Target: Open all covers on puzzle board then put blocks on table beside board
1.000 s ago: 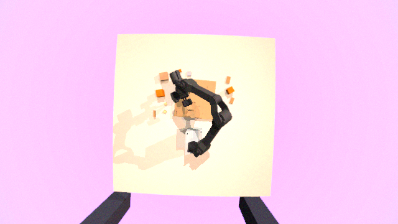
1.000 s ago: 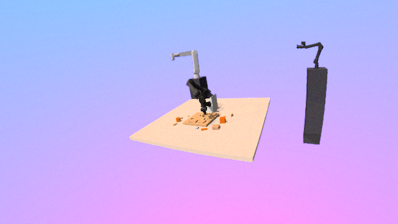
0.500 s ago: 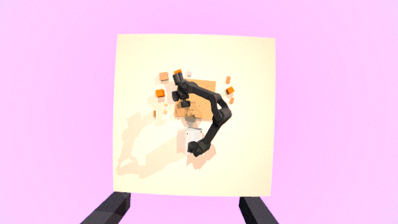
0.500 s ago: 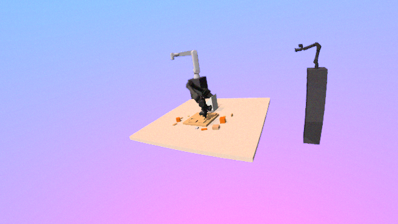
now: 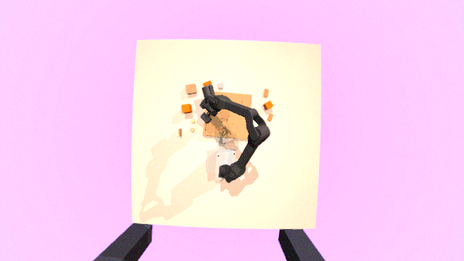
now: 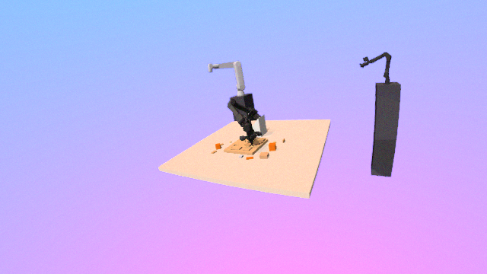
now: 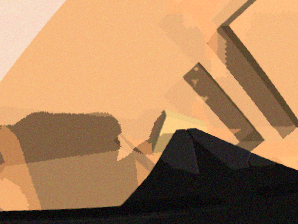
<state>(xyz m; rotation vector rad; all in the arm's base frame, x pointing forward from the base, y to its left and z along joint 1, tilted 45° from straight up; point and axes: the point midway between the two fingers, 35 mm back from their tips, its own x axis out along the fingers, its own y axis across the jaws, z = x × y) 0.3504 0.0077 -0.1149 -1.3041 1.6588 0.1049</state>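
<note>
The tan puzzle board is 60 mm to the right of my gripper tip, 30 mm behind it and 10 mm below it. Round my gripper tip: orange bar: 180 mm ahead, 80 mm to the left, 20 mm below; orange cube: 190 mm to the left.
</note>
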